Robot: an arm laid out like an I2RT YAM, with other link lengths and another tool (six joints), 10 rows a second.
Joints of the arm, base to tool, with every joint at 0 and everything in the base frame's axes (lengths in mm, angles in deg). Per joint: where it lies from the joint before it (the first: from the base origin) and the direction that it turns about. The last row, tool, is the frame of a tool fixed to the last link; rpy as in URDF.
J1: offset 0 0 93.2 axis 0 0 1
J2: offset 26.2 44.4 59.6 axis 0 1 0
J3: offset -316.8 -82.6 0 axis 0 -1 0
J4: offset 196 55 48 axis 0 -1 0
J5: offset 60.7 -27.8 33.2 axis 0 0 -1
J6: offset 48.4 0 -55.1 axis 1 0 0
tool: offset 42 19 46 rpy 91.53 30.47 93.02
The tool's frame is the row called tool.
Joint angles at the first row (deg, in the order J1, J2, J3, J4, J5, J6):
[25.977 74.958 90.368 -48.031 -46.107 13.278]
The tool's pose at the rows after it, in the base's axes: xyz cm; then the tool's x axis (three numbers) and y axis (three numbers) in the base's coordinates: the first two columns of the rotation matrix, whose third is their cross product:
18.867, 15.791, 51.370, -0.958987, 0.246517, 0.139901, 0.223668, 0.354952, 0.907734
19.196, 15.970, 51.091, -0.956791, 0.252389, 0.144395, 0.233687, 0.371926, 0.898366
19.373, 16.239, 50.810, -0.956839, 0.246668, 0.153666, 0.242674, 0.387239, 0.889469
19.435, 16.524, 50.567, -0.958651, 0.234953, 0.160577, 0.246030, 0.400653, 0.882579
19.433, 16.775, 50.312, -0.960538, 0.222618, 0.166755, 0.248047, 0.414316, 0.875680
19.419, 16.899, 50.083, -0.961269, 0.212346, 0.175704, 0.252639, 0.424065, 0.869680
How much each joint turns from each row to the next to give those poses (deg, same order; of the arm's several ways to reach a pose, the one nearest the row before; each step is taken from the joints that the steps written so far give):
[0.153 0.984 0.982 -1.746 1.443 -0.808]
[0.109 0.809 0.593 -1.227 0.677 -0.634]
[0.327 0.765 0.478 -1.201 0.130 -0.592]
[0.396 0.633 0.329 -0.983 -0.129 -0.697]
[0.370 0.525 0.219 -1.007 -0.155 -0.788]
[0.086 0.372 0.089 -0.942 -0.394 -0.657]

